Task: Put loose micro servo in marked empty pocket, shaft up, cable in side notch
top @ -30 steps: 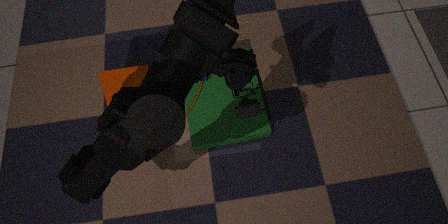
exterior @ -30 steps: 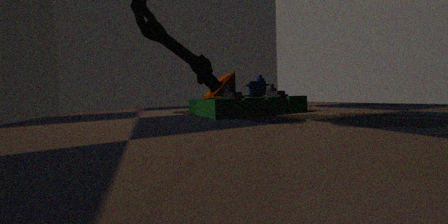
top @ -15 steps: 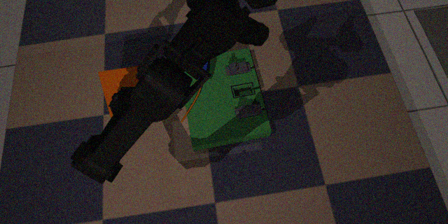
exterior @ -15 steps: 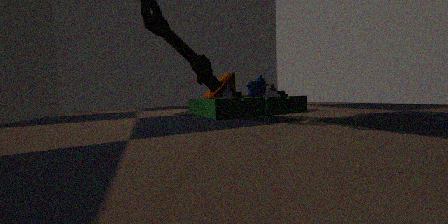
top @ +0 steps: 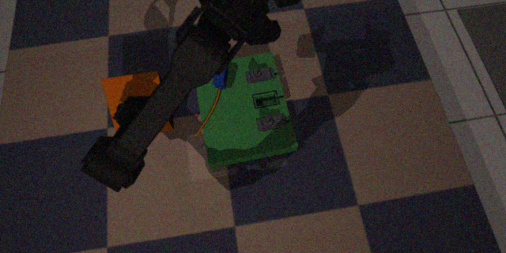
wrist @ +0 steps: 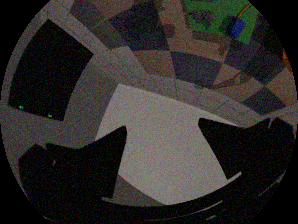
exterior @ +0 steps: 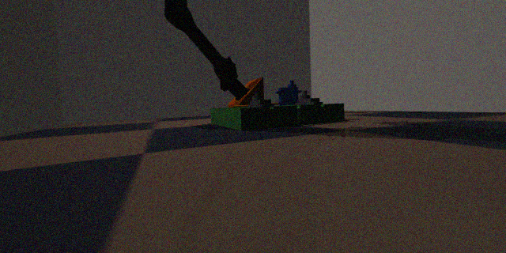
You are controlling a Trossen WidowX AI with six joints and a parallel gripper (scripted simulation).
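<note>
Now: the green deck 400 mm below my gripper tip, 100 mm behind it and 90 mm to the right of it.
</note>
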